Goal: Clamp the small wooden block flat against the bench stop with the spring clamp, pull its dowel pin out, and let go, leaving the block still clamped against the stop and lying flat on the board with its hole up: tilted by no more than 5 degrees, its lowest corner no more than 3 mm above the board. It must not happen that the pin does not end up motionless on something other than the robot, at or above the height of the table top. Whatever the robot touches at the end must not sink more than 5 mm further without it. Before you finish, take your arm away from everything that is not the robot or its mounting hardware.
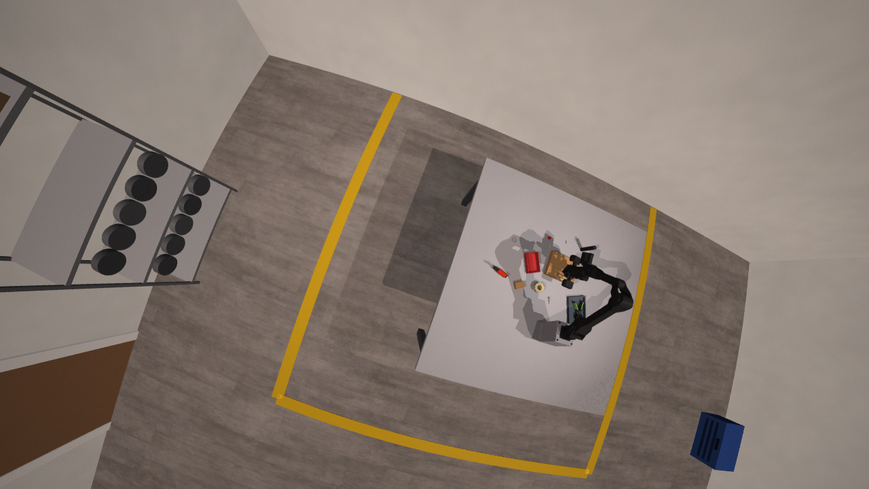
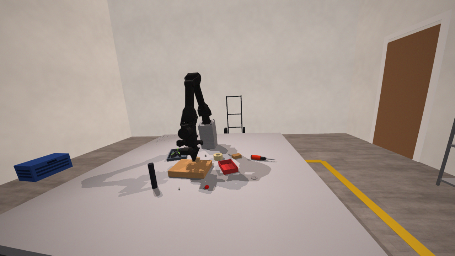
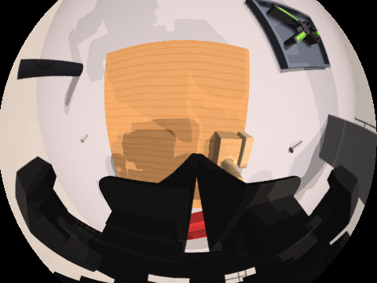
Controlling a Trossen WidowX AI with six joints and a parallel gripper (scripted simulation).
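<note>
My hand is 3 cm above the dowel pin and 2 cm past it. The rest, counted from my hand: bench stop 4 cm below, 4 cm behind, 1 cm to the right; then wooden board 7 cm below, 3 cm ahead, 1 cm to the right; then small wooden block 4 cm below, 3 cm behind.
</note>
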